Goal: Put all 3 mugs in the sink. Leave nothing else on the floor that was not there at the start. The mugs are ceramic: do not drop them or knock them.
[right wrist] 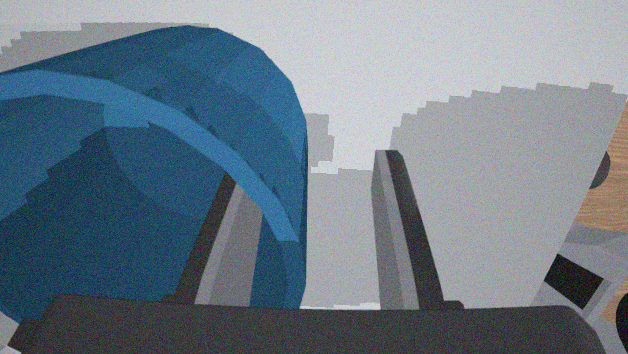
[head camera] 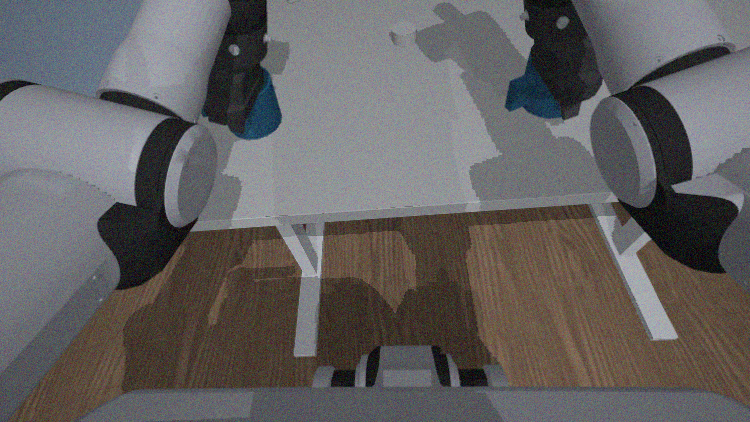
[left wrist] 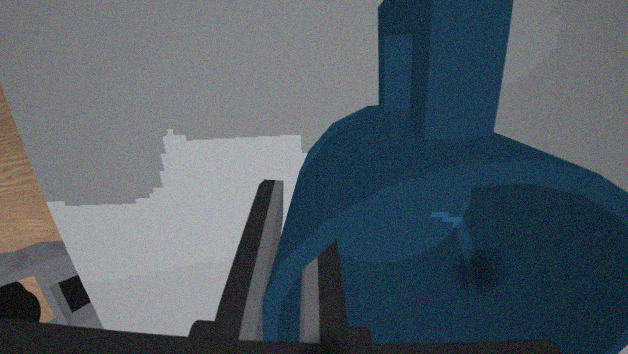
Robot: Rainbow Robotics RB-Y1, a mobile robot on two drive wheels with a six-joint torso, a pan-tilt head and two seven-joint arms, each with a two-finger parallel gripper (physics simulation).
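Frame: origin at the robot's base, x back, y down, z right, level; metres.
Where they show: left gripper, fingertip midpoint: (head camera: 239, 127) (left wrist: 294, 199); right gripper, fingertip midpoint: (right wrist: 317, 170) (head camera: 563, 106).
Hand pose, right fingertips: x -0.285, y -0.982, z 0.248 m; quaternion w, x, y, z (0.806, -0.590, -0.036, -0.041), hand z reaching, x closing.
Each offset is from my right fingertips to the top centre of the thing. Level surfaces: height alone.
A blue mug {dy -0.058, dx -0.039, dz -0.501 m} (head camera: 264, 112) (left wrist: 360, 150) is at the left gripper, its handle pointing up in the left wrist view. My left gripper (head camera: 238, 124) (left wrist: 294, 199) is shut on its wall, one finger inside and one outside. A second blue mug {dy -0.056, dx -0.041, dz -0.018 m} (head camera: 534, 97) (right wrist: 260, 90) is upright at the right gripper, over the white table. My right gripper (head camera: 570, 111) (right wrist: 317, 170) is partly open: one finger is inside the mug, the other stands outside, apart from the wall. The inner fingertip is hidden by the rim. The third mug and the sink do not show.
The white table {dy +0.030 m} (head camera: 367, 131) spreads below both grippers, its front edge (head camera: 388, 212) near the robot. Its white legs (head camera: 306, 314) (head camera: 639, 293) stand on the wooden floor {dy +0.981 m} (head camera: 524, 272). A small pale object {dy +0.007, dx -0.263, dz -0.224 m} (head camera: 404, 36) is on the table, between the arms.
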